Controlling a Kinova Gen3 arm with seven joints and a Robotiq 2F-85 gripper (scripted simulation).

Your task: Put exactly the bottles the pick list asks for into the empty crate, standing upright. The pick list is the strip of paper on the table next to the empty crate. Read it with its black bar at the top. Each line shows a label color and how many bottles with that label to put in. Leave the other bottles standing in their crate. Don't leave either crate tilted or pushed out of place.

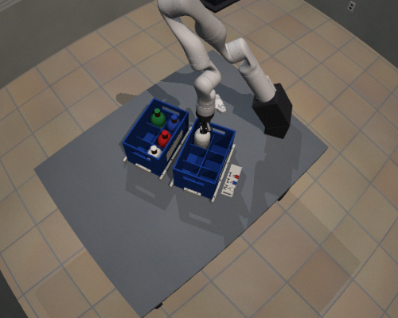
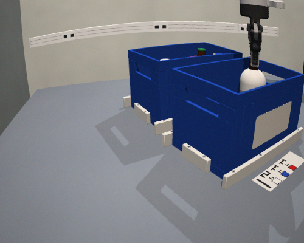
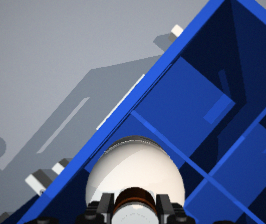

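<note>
The white bottle lies 7 cm below my hand. From my hand the other things lie so: green-label bottle: 7 cm ahead, 22 cm to the right, 10 cm below; then red-label bottle: 13 cm ahead, 11 cm to the right, 10 cm below; then blue-label bottle: 4 cm ahead, 14 cm to the right, 10 cm below.
</note>
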